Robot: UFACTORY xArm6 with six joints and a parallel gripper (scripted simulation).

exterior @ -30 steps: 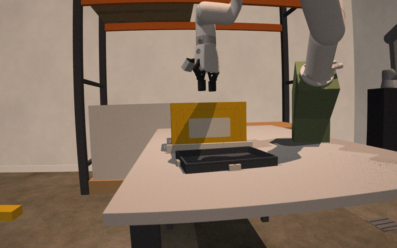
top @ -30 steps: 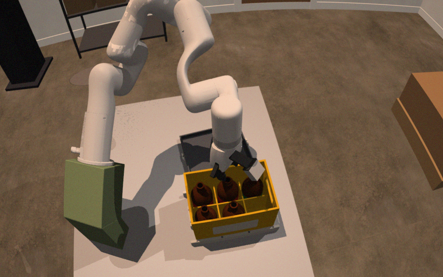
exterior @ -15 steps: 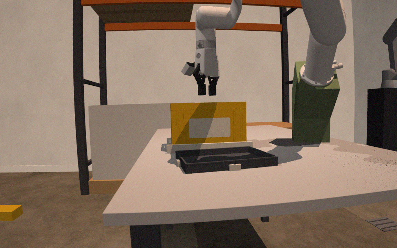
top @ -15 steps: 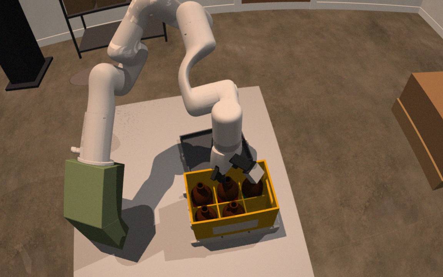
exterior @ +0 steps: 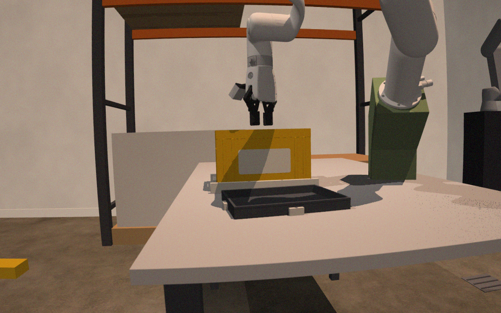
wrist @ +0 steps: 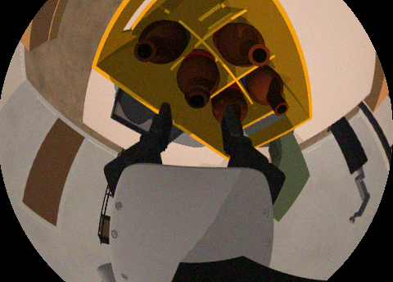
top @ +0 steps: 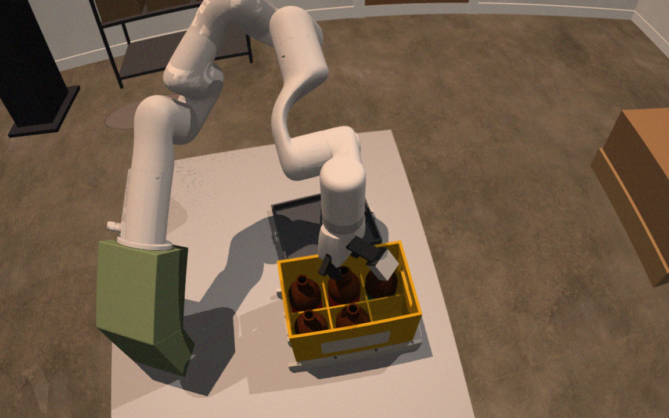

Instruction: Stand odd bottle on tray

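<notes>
Right now the glass bottle is 120 mm below my hand. Also, from my hand: yellow crate (120 mm below, 50 mm to the right, 10 mm ahead); dark tray (230 mm to the left, 190 mm below, 40 mm behind).
</notes>
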